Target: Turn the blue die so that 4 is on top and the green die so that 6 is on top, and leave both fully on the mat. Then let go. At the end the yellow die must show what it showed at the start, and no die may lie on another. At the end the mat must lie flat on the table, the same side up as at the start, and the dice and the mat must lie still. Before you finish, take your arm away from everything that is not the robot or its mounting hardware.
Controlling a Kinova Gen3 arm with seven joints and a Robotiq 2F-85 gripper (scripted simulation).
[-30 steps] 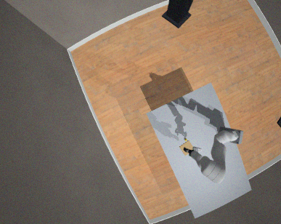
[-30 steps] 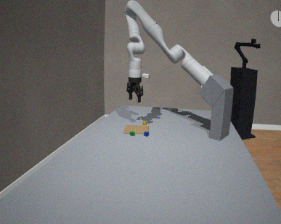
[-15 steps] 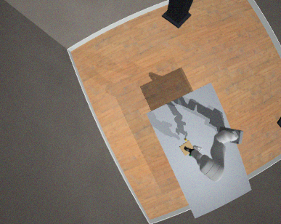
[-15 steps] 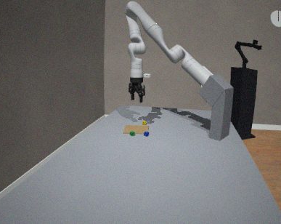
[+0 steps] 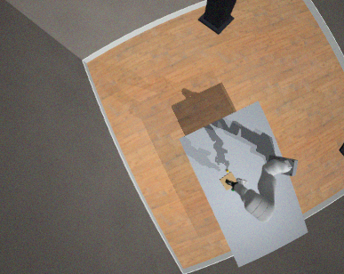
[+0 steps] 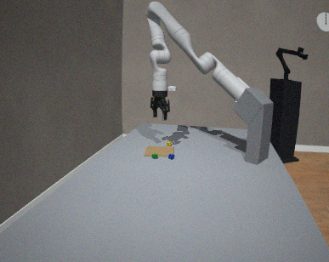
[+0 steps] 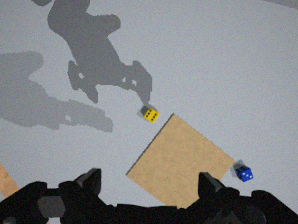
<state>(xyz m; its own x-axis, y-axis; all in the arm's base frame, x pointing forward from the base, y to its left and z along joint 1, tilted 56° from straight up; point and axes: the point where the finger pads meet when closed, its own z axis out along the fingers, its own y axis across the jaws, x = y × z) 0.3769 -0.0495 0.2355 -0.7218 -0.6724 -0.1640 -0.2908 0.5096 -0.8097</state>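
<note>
Right now my hand is 1 cm short of the tan mat, 6 cm to the right of it and 16 cm above it. Round my hand: blue die: 3 cm behind, 17 cm to the left, 15 cm below; green die: 5 cm ahead, 15 cm to the left, 15 cm below; yellow die: 6 cm behind, 2 cm to the right, 15 cm below.
</note>
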